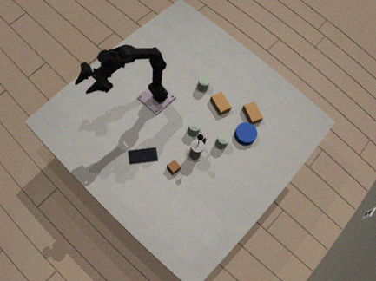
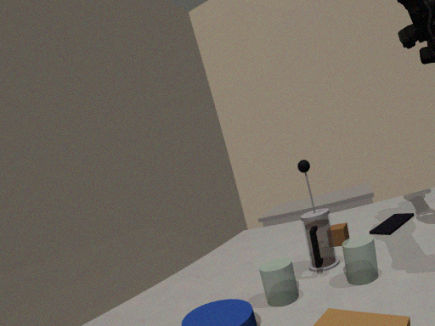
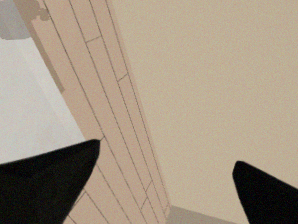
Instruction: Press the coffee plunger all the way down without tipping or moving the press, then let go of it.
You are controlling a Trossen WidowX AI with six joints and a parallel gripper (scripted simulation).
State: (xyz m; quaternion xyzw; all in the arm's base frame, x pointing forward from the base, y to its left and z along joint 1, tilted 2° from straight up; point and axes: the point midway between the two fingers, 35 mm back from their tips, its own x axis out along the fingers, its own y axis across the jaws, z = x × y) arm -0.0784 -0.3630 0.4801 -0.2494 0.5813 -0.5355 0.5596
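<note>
The coffee press lies 47 cm ahead of my gripper tip, 35 cm below it and 33 cm to the left of it. From my gripper tip the other things lie so: flat black slab 46 cm below, 29 cm ahead, 11 cm to the left; blue disc 60 cm to the left, 58 cm ahead, 44 cm below; orange cube 45 cm ahead, 44 cm below, 17 cm to the left.
</note>
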